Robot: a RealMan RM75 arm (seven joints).
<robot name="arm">
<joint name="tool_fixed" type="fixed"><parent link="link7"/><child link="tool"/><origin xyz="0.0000 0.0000 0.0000"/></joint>
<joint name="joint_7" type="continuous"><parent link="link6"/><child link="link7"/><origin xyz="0.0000 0.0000 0.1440"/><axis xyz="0 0 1"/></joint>
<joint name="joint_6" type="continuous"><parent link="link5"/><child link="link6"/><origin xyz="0.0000 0.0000 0.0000"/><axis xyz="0 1 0"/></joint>
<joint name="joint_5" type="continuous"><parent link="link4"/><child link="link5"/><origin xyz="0.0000 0.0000 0.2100"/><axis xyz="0 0 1"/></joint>
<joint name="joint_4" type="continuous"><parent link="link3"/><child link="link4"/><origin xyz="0.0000 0.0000 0.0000"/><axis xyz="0 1 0"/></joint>
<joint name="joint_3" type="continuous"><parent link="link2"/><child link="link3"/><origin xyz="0.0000 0.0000 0.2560"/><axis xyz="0 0 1"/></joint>
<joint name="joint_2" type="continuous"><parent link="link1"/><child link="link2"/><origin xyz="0.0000 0.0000 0.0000"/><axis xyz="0 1 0"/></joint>
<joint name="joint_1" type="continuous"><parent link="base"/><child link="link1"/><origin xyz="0.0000 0.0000 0.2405"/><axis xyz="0 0 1"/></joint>
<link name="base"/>
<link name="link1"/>
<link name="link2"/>
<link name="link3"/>
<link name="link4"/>
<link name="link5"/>
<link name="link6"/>
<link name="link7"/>
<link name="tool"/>
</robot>
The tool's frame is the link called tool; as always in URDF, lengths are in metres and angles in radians. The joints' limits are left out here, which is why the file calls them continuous.
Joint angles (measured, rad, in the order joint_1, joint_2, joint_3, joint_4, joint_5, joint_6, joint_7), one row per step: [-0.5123 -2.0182 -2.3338 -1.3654 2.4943 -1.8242 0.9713]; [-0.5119 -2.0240 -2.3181 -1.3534 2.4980 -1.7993 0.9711]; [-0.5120 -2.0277 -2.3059 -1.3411 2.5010 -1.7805 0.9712]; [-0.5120 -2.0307 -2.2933 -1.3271 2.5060 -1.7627 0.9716]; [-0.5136 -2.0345 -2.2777 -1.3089 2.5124 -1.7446 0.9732]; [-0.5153 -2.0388 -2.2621 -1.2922 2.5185 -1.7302 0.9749]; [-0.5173 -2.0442 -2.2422 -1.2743 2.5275 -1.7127 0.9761]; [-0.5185 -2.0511 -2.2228 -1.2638 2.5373 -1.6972 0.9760]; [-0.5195 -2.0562 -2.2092 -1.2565 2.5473 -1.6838 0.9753]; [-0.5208 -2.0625 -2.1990 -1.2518 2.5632 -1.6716 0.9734]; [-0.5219 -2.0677 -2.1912 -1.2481 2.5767 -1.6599 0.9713]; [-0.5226 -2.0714 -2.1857 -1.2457 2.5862 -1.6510 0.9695]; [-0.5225 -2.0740 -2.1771 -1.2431 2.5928 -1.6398 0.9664]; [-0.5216 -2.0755 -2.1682 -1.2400 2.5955 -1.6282 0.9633]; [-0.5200 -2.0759 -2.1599 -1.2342 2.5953 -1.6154 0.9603]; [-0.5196 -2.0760 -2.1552 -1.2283 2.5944 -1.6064 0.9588]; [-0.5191 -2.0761 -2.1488 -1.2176 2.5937 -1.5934 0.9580]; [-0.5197 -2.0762 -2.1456 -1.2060 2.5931 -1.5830 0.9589]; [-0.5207 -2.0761 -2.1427 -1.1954 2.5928 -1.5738 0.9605]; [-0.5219 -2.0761 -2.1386 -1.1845 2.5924 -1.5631 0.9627]
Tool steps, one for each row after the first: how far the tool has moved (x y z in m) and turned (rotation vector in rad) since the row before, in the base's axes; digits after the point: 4 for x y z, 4 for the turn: [-0.0007 0.0022 -0.0052 0.0013 0.0045 -0.0012]; [-0.0009 0.0016 -0.0043 -0.0011 0.0031 0.0004]; [-0.0014 0.0012 -0.0043 -0.0033 0.0050 0.0023]; [-0.0013 0.0012 -0.0057 -0.0088 0.0057 0.0015]; [-0.0009 0.0007 -0.0059 -0.0117 0.0053 0.0007]; [-0.0010 0.0007 -0.0069 -0.0135 0.0092 0.0001]; [-0.0001 0.0005 -0.0063 -0.0110 0.0108 -0.0025]; [-0.0004 0.0006 -0.0043 -0.0055 0.0107 -0.0011]; [-0.0008 0.0005 -0.0037 -0.0031 0.0142 0.0015]; [-0.0007 0.0006 -0.0028 -0.0003 0.0121 0.0012]; [-0.0005 0.0005 -0.0019 0.0006 0.0087 0.0007]; [-0.0004 0.0007 -0.0020 0.0015 0.0083 -0.0004]; [-0.0003 0.0007 -0.0019 0.0022 0.0056 -0.0009]; [-0.0008 0.0006 -0.0018 0.0029 0.0030 0.0007]; [-0.0006 0.0005 -0.0014 0.0017 0.0007 0.0008]; [-0.0013 0.0005 -0.0023 0.0009 0.0012 0.0018]; [-0.0013 0.0004 -0.0020 -0.0002 -0.0004 0.0022]; [-0.0011 0.0004 -0.0018 -0.0006 0.0002 0.0011]; [-0.0010 0.0006 -0.0020 -0.0006 0.0009 -0.0005]
